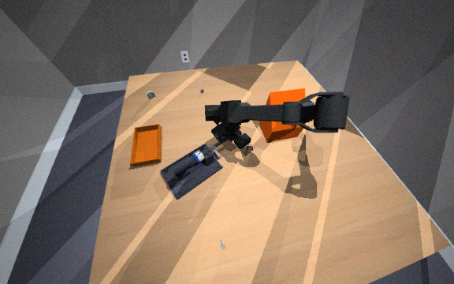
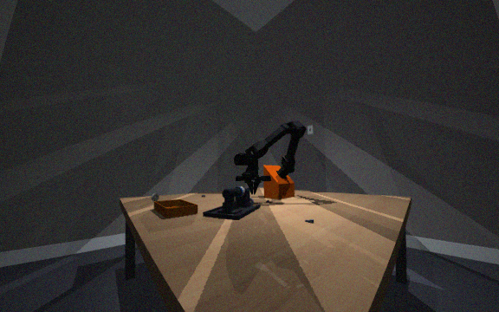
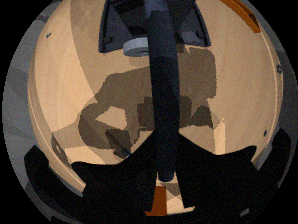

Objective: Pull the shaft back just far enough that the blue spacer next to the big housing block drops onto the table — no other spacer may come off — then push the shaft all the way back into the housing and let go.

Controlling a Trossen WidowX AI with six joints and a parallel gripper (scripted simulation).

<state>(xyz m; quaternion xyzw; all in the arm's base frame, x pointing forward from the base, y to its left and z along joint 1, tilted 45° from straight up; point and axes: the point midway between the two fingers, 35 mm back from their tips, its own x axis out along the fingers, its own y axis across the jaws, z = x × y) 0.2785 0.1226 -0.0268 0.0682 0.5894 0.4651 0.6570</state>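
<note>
Now: gripper tip 60 mm short of the shaft, 40 mm to the right of it and 30 mm below it. Also, from my gripper tip: orange tray (400 mm ahead, 30 mm to the right, 40 mm below); then white spacer ring (140 mm ahead, 90 mm to the left, 30 mm above); then blue spacer (150 mm ahead, 100 mm to the left, 30 mm above).
</note>
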